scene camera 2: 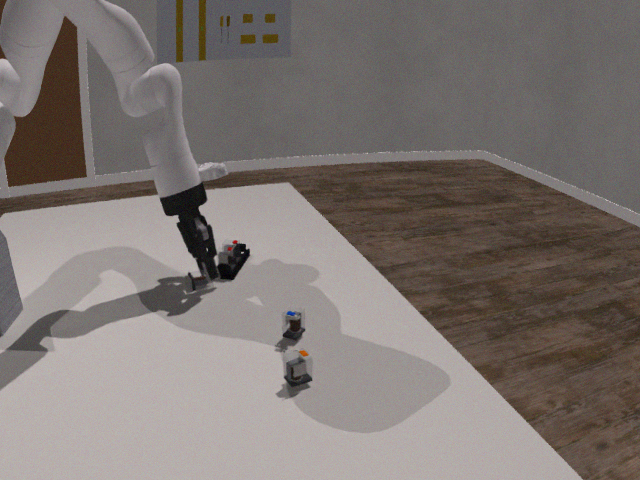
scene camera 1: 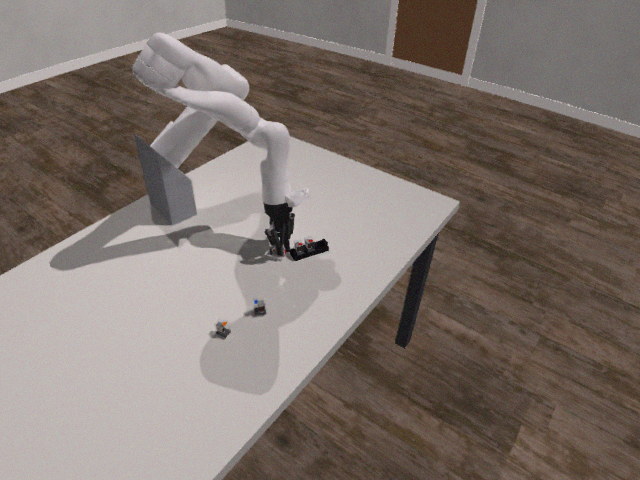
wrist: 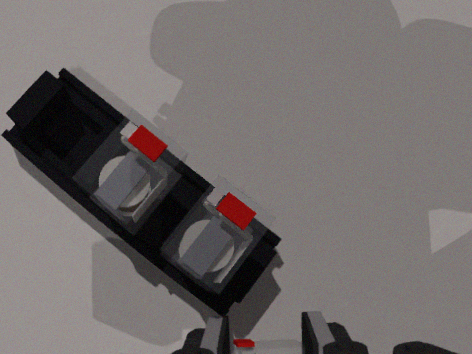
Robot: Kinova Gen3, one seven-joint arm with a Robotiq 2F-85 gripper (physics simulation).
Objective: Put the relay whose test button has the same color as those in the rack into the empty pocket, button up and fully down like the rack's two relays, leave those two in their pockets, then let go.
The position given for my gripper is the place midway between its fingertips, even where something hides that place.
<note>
In view: my gripper (scene camera 2: 211, 278), an orange-button relay (scene camera 2: 298, 365), a blue-button relay (scene camera 2: 293, 319), a red-button relay (wrist: 216, 236) and a red-button relay (wrist: 128, 176).
My gripper shows as well in scene camera 1 (scene camera 1: 284, 254) and in the wrist view (wrist: 265, 338). The wrist view misses the orange-button relay: it is out of frame. The wrist view does not show the blue-button relay: it is out of frame.
</note>
